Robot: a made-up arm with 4 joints.
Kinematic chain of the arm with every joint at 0, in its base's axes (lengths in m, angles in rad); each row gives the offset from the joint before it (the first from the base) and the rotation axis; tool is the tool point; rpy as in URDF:
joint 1: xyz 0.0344 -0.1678 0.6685 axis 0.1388 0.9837 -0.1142
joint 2: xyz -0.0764 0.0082 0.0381 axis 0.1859 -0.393 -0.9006
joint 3: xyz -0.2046 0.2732 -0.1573 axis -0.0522 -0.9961 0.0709
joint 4: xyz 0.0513 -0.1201 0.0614 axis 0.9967 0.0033 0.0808
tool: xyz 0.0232 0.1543 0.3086 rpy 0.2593 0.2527 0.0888
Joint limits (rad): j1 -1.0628..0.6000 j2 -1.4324..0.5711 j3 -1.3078..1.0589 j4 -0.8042..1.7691
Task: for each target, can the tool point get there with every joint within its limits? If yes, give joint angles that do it. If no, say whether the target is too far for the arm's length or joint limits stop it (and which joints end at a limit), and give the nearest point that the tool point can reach.
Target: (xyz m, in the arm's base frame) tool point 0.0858 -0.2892 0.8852
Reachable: yes | joints 0.4264 -1.0170 0.0701 1.3011
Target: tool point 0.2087 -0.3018 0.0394
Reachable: no: joint limits stop it (at a limit: joint 1, joint 2, joint 3) | nearest point -0.1049 -0.1325 0.2020 | short by 0.392 m
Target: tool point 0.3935 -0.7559 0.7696
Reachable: no: joint limits stop it (at a limit: joint 1, joint 2, joint 3) | nearest point 0.1621 -0.4822 0.8756 | short by 0.374 m
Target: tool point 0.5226 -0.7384 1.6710
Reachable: no: too far | nearest point 0.0499 -0.4900 1.1462 | short by 0.749 m
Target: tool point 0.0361 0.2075 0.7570
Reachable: yes | joints -0.0983 0.1231 -0.6547 -0.3047
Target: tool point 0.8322 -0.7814 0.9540
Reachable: no: too far | nearest point 0.1559 -0.5000 0.9191 | short by 0.733 m
